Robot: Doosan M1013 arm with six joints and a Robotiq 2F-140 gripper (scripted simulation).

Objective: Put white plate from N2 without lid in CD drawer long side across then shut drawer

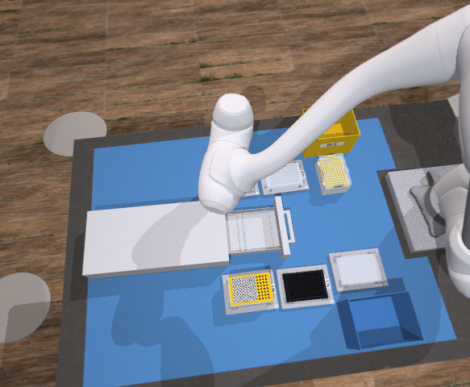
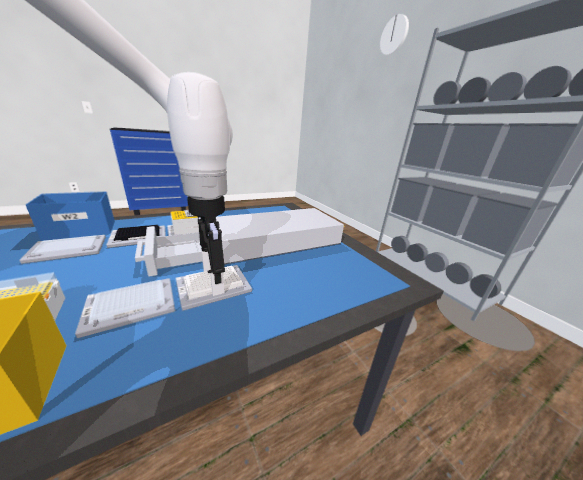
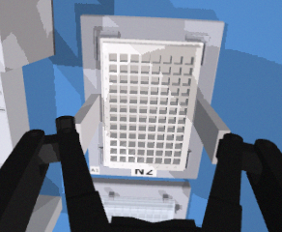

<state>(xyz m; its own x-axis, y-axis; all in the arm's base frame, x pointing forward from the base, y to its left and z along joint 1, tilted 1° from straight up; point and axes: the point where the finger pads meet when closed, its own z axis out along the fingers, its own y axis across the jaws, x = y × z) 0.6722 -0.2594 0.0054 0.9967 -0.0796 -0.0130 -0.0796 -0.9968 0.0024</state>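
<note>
Right now the white plate is 20 mm below my hand. From my hand the other things lie so: drawer (190 mm to the left, 10 mm below); then yellow bin (370 mm behind, 100 mm to the right); then yellow tip box (370 mm to the left, 30 mm ahead, 20 mm above).
</note>
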